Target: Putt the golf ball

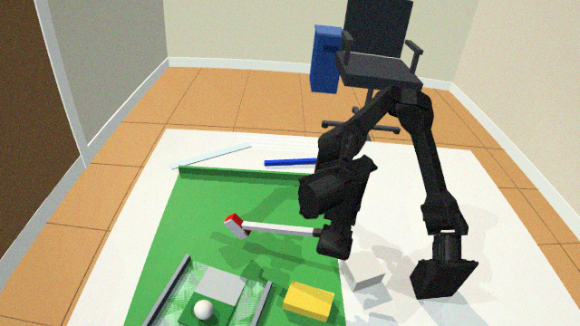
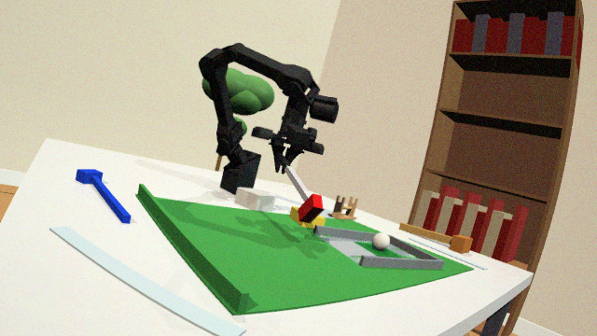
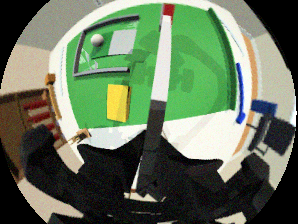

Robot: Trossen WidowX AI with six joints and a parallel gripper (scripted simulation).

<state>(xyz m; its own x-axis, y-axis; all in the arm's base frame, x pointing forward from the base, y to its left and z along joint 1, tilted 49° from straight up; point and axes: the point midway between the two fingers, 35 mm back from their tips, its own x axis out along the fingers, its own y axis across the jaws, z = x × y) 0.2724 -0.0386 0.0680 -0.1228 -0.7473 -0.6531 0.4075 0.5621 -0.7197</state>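
The red putter is 110 mm ahead of my gripper tip and 50 mm to the right of it. Also, from my gripper tip: green mat: 200 mm ahead, 20 mm to the right, 120 mm below; yellow block: 60 mm ahead, 80 mm to the left, 100 mm below; white block: 90 mm behind, 20 mm to the left, 90 mm below.
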